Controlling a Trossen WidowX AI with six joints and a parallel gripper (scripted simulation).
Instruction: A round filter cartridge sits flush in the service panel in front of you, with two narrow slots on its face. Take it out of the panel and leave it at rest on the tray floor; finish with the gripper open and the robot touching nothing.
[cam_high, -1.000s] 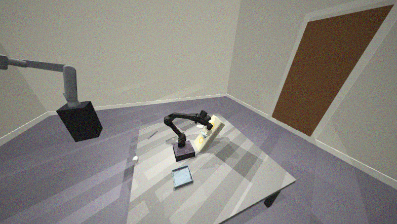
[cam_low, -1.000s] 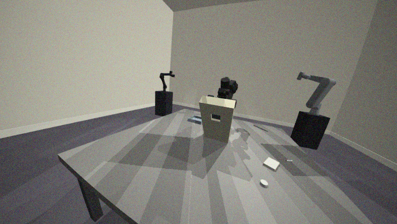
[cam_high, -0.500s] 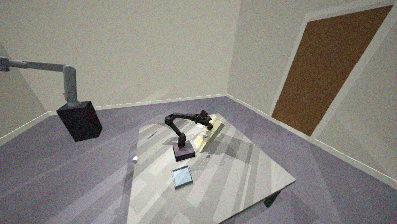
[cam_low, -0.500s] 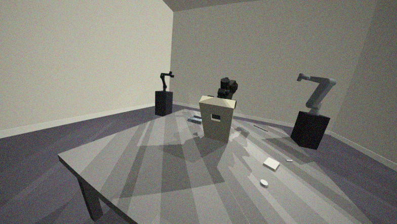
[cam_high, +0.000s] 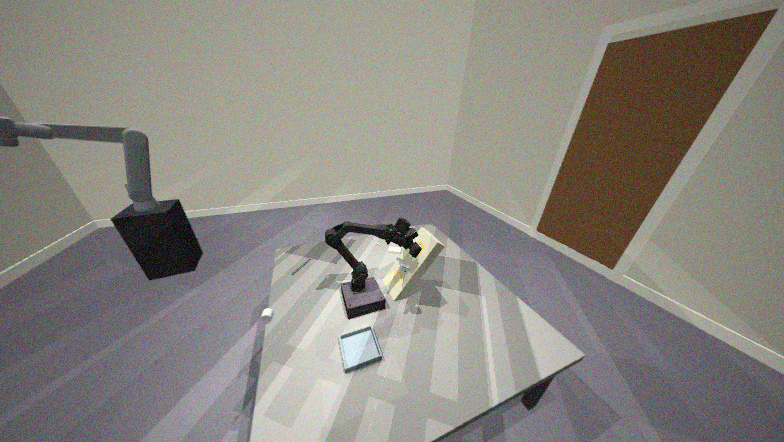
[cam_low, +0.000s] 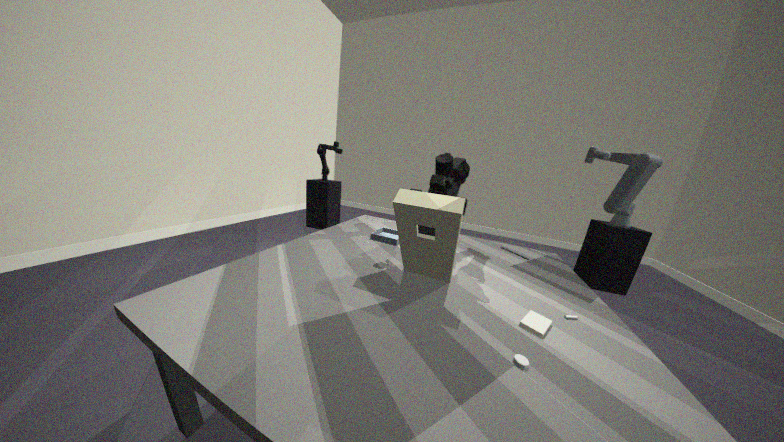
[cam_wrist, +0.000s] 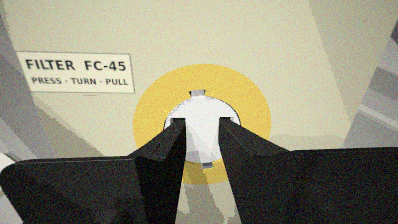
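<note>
Right now my gripper tip is 1 cm short of the white round filter cartridge and 1 cm above it. The rest, counted from my gripper tip: cream block 3 cm ahead, 35 cm to the left, 24 cm below; then cream service panel 4 cm behind, 8 cm below; then blue-grey tray 44 cm behind, 25 cm to the right, 24 cm below.
</note>
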